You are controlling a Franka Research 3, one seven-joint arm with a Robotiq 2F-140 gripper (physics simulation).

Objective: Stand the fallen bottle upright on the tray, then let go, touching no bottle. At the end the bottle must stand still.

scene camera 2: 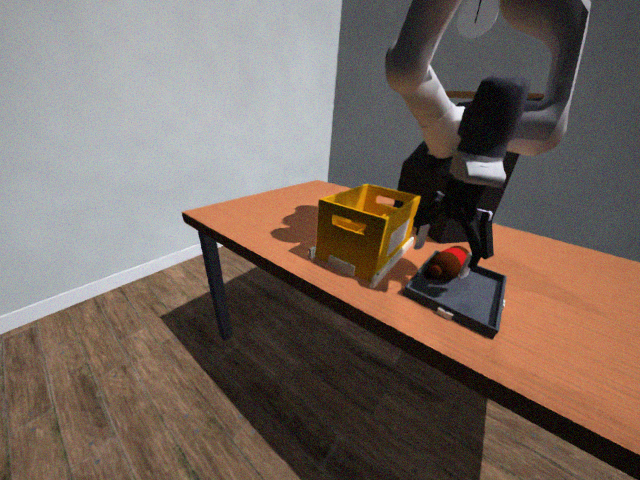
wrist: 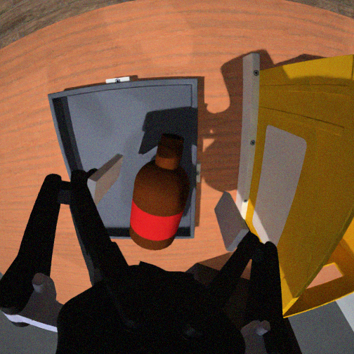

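Note:
The fallen brown bottle with a red label lies on its side on the dark grey tray. In the wrist view it lies along the tray's right side, neck towards the top, and its base overlaps the tray's lower rim. In the scene view its neck points to the lower left. My gripper is open and empty, fingers pointing down above the bottle. In the wrist view one finger pad shows on each side of the bottle, apart from it. The exact height gap is hard to tell.
A tall yellow crate stands beside the tray, with pale strips along its base. In the wrist view my right finger is close to its near strip. A black block stands behind, beyond the crate. The table's front edge runs past the tray.

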